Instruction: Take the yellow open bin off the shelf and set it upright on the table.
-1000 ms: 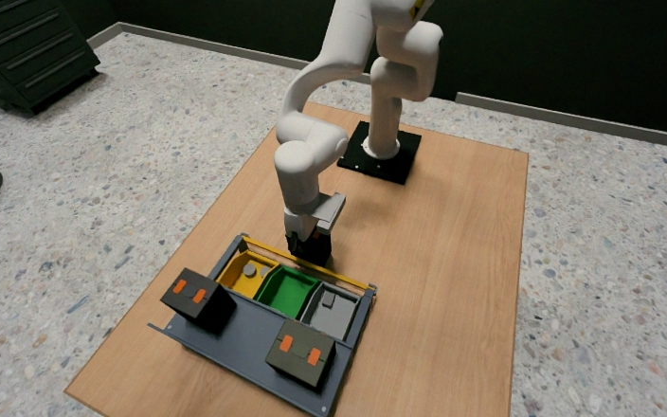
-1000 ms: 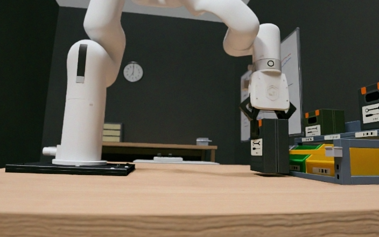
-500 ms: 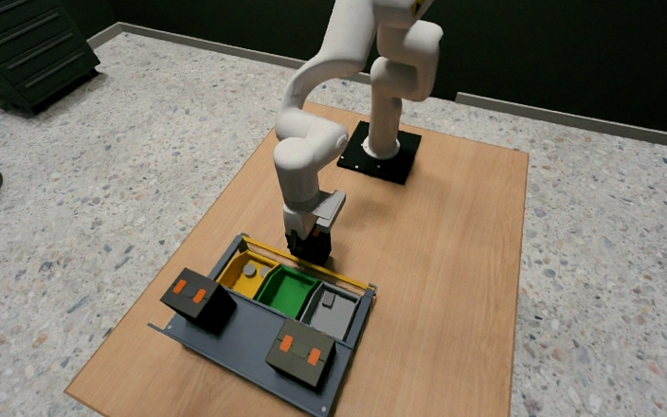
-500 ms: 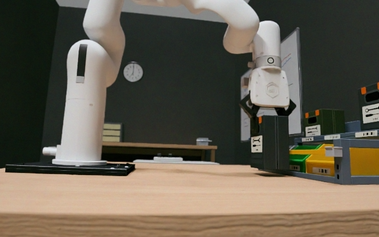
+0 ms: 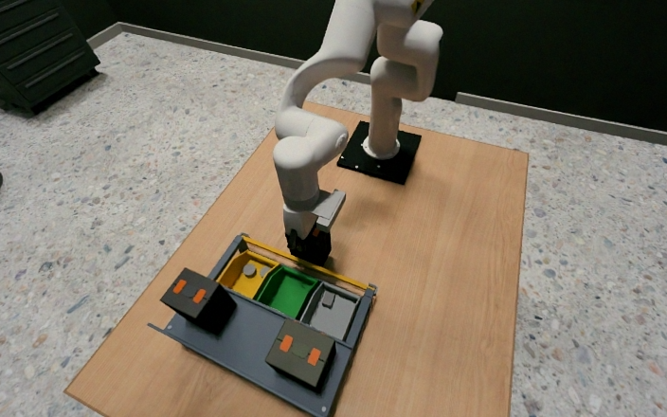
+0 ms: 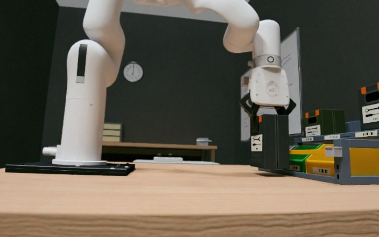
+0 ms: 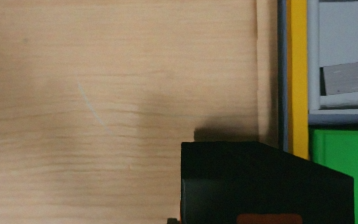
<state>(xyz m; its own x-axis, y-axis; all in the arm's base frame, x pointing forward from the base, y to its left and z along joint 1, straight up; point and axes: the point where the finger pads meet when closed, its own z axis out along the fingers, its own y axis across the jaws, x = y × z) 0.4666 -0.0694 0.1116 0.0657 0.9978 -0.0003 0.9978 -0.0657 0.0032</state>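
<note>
The thin yellow strip lies 6 cm below my hand and 5 cm ahead of it. Round my hand: dark box 4 cm below; green bin 15 cm ahead, 8 cm below; grey shelf 18 cm ahead, 6 cm below, 1 cm to the right.
</note>
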